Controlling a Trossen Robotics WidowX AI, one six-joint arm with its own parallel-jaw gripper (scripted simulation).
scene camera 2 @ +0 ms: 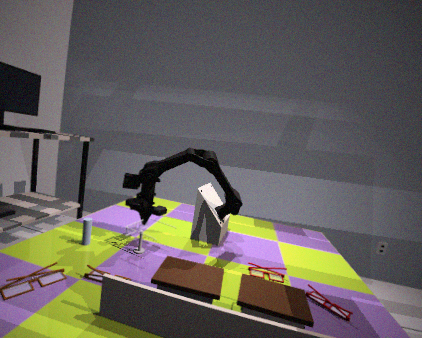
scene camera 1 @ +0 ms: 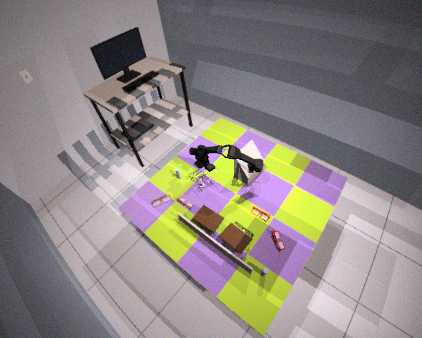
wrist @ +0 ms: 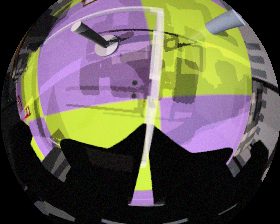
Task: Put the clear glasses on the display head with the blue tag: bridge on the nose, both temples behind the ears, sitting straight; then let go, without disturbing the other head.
The pictures show: my gripper and a grey peg.
